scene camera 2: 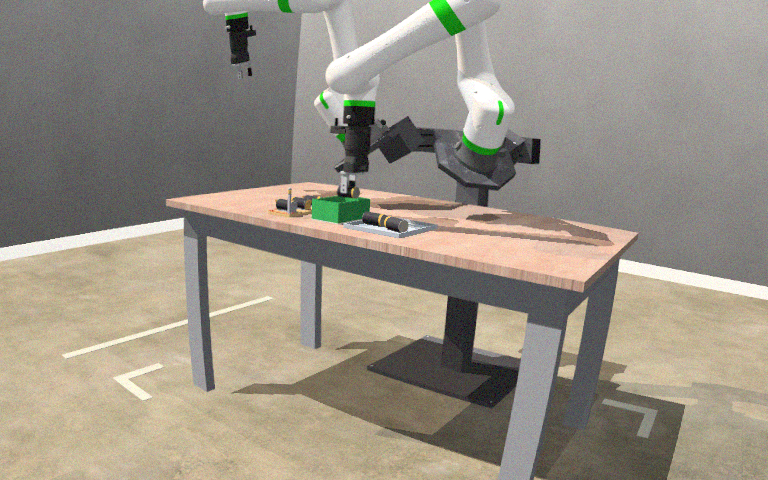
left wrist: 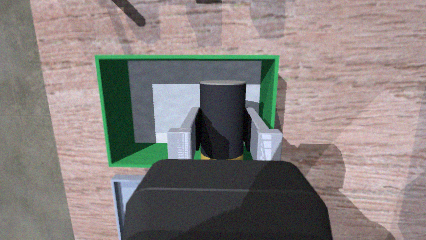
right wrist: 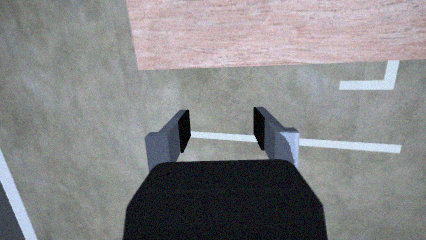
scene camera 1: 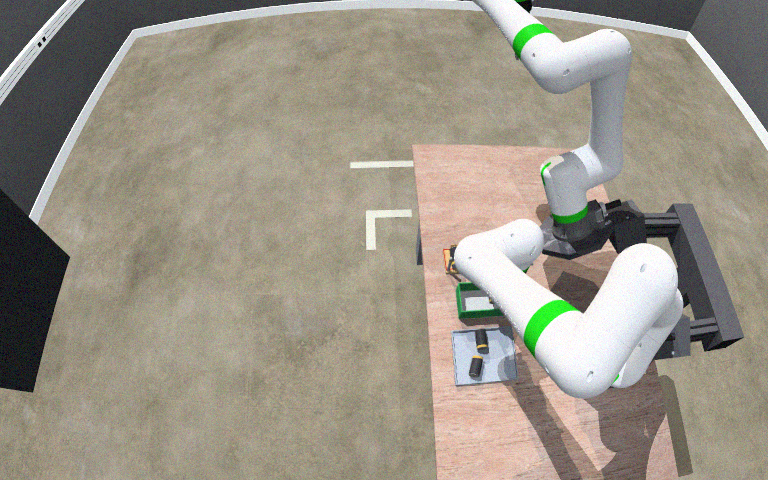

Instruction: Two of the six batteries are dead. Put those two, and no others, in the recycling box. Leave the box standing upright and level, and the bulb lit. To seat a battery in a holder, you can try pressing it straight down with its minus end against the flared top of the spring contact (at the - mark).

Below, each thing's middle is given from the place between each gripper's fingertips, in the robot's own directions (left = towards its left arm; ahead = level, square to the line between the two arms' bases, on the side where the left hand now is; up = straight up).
My left gripper (scene camera 2: pixel 348 192) is now 8 cm above the green recycling box (scene camera 2: pixel 336 213) and 3 cm short of it. Also, from my left hand: grey tray (scene camera 1: pixel 499 363) (18 cm to the left, 9 cm below, 5 cm ahead).
Right now my right hand is 68 cm to the right of the green recycling box, 47 cm above it and 28 cm short of it. The rest, counted from my right hand: grey tray: 86 cm to the left, 48 cm below, 30 cm ahead.
